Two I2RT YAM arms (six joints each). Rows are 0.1 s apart.
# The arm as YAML. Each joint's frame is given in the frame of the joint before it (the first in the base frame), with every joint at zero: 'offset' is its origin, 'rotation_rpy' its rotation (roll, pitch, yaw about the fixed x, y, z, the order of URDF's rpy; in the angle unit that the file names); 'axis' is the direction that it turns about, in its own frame. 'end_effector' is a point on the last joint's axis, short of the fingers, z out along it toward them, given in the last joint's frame.
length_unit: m
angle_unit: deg
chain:
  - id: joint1
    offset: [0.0, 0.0, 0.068]
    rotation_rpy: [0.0, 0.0, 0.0]
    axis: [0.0, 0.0, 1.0]
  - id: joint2
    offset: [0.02, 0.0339, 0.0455]
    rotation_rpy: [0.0, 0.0, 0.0]
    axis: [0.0, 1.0, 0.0]
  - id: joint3
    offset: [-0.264, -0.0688, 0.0]
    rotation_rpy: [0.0, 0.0, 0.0]
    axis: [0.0, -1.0, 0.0]
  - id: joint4
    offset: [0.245, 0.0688, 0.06]
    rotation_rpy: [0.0, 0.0, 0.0]
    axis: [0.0, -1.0, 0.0]
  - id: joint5
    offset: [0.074, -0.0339, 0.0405]
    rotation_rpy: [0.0, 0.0, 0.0]
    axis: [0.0, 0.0, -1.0]
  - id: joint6
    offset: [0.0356, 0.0, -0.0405]
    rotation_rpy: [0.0, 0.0, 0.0]
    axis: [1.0, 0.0, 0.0]
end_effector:
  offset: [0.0, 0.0, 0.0]
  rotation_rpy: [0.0, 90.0, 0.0]
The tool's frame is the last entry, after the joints.
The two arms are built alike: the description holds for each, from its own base.
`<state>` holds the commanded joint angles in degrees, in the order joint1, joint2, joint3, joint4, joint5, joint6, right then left.
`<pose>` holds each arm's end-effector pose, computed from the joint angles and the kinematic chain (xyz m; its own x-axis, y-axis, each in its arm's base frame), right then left.
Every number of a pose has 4 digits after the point.
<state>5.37 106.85 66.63 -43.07 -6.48 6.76 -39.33 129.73 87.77 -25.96 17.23 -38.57</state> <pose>0.3333 0.0354 0.1452 -0.9944 0.0240 -0.1028 0.0110 0.9921 0.1251 0.3427 -0.2944 0.0973 -0.9915 0.0426 -0.1228 0.0937 0.8886 -0.4490</pose>
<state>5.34 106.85 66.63 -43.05 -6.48 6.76 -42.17 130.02 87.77 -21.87 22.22 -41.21</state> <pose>0.3333 0.0352 0.1452 -0.9944 0.0245 -0.1032 0.0115 0.9921 0.1251 0.3305 -0.3175 0.0991 -0.9917 0.0754 -0.1042 0.1203 0.8307 -0.5435</pose>
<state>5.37 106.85 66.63 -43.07 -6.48 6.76 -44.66 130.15 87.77 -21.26 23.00 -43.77</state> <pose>0.3333 0.0354 0.1452 -0.9944 0.0240 -0.1028 0.0110 0.9921 0.1251 0.3167 -0.3326 0.0988 -0.9932 0.0862 -0.0784 0.1155 0.8204 -0.5600</pose>
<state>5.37 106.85 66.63 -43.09 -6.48 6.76 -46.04 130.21 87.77 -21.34 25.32 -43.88</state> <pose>0.3332 0.0354 0.1451 -0.9944 0.0240 -0.1025 0.0111 0.9921 0.1250 0.3074 -0.3407 0.0988 -0.9908 0.1248 -0.0525 0.1319 0.8018 -0.5828</pose>
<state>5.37 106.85 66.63 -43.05 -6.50 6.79 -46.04 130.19 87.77 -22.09 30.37 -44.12</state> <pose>0.3333 0.0354 0.1452 -0.9944 0.0245 -0.1031 0.0115 0.9920 0.1255 0.3041 -0.3413 0.0997 -0.9873 0.1585 0.0088 0.1181 0.7698 -0.6272</pose>
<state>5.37 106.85 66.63 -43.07 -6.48 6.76 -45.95 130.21 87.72 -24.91 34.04 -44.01</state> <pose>0.3333 0.0354 0.1452 -0.9944 0.0240 -0.1028 0.0110 0.9921 0.1251 0.2995 -0.3383 0.0983 -0.9794 0.1844 0.0827 0.0899 0.7642 -0.6387</pose>
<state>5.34 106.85 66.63 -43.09 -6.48 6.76 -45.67 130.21 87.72 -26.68 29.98 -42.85</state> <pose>0.3333 0.0352 0.1451 -0.9944 0.0245 -0.1025 0.0116 0.9921 0.1250 0.3010 -0.3335 0.0959 -0.9847 0.1650 0.0569 0.1011 0.8053 -0.5842</pose>
